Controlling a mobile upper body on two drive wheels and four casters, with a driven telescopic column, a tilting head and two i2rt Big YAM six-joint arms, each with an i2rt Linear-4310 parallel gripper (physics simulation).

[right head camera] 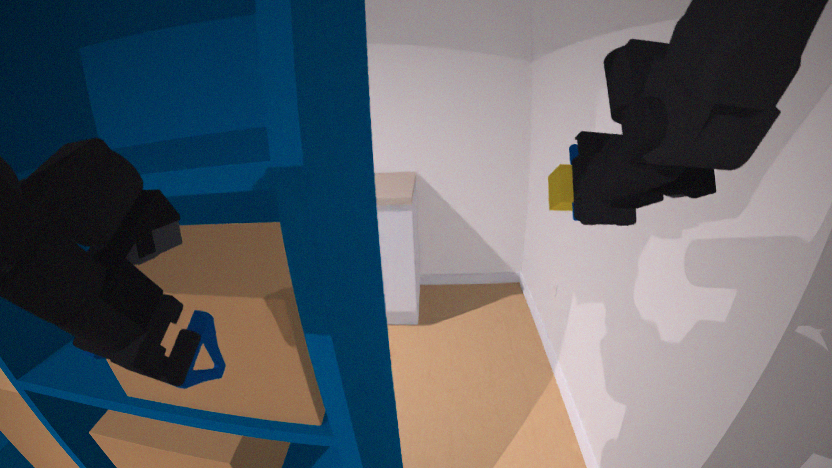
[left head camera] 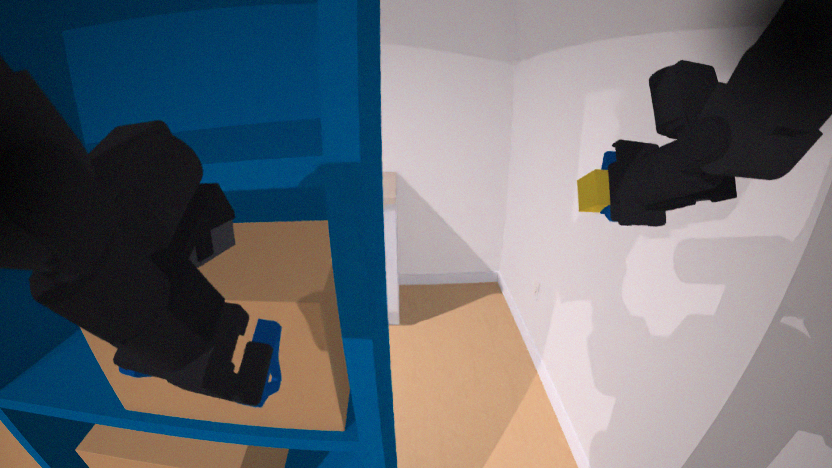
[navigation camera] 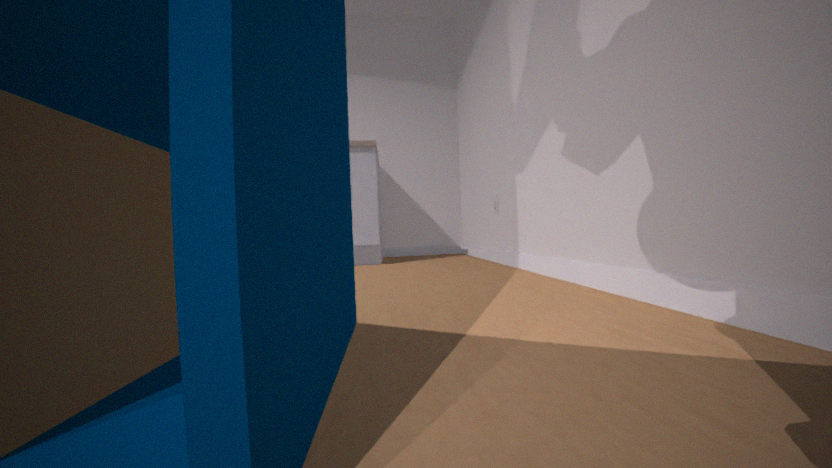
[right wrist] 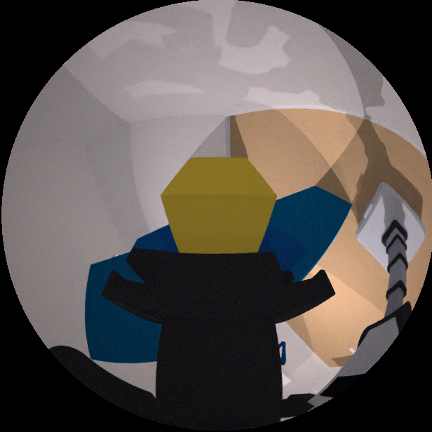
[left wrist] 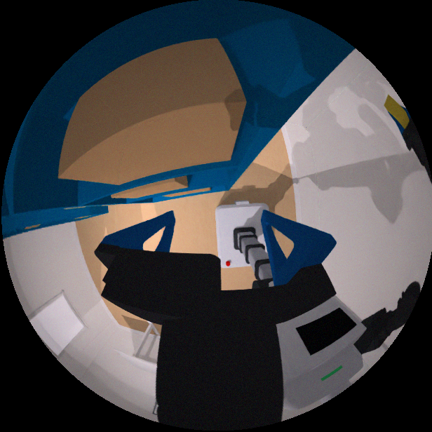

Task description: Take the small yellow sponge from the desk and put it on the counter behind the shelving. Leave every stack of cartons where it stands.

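Frame: origin at the left arm's base, x ahead, y left, z up, level; millimetres.
Seen in the pictures: left gripper, fingertip midpoint: (right head camera: 188,362) (left head camera: 234,375); right gripper, fingertip midpoint: (right head camera: 577,194).
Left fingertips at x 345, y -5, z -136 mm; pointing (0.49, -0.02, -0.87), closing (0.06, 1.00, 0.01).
Offsets run from my left fingertips to a thing's middle. Level surfaces: height alone.
The small yellow sponge @[dx +219, dy -444, dz +119 mm] (left head camera: 593,190) (right head camera: 560,187) (left wrist: 396,111) (right wrist: 219,215) is held in the air between the fingers of my right gripper (left head camera: 606,186) (right head camera: 574,183), in front of the pale wall at the right. My left gripper (left head camera: 200,366) (left wrist: 217,215) is open and empty, in front of the shelving's carton in the head views. The counter (left head camera: 390,189) (right head camera: 395,189) (navigation camera: 363,144) has a light wood top and white side. It stands beyond the blue shelving (left head camera: 363,232) (right head camera: 331,174) (navigation camera: 290,174), which hides its left part.
A large carton @[dx +278, dy +184, dz -146 mm] (left head camera: 308,372) (right head camera: 261,349) (left wrist: 160,115) (navigation camera: 81,261) sits on a shelf close to my left arm. Another carton @[dx +259, dy +440, dz -603 mm] (left head camera: 174,448) (right head camera: 168,442) is below. Floor @[dz -1272 mm] (left head camera: 459,378) (navigation camera: 523,372) runs between the shelving and the right wall (left head camera: 558,232) (navigation camera: 581,221).
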